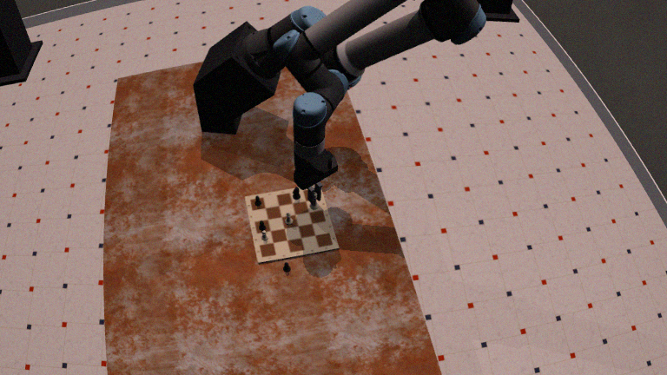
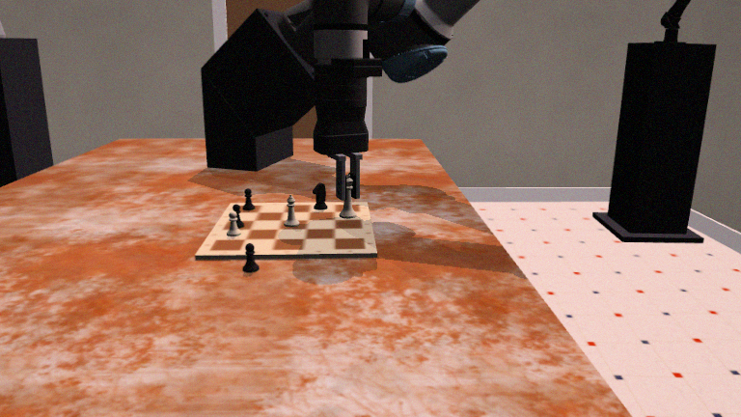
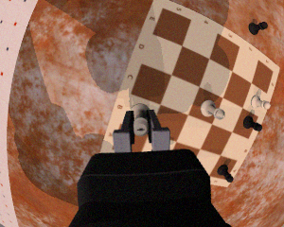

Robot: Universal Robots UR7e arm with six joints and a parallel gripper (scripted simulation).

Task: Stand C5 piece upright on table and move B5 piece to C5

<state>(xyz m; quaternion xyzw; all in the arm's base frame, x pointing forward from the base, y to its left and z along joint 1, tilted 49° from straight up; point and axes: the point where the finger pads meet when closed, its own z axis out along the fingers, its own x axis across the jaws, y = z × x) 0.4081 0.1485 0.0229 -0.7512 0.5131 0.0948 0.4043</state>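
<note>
Now: the white queen 1 cm below my hand. Also, from my hand: black knight 4 cm behind, 5 cm to the right, 3 cm below; then chessboard 5 cm ahead, 7 cm to the right, 5 cm below; then white bishop 4 cm ahead, 8 cm to the right, 2 cm below.
</note>
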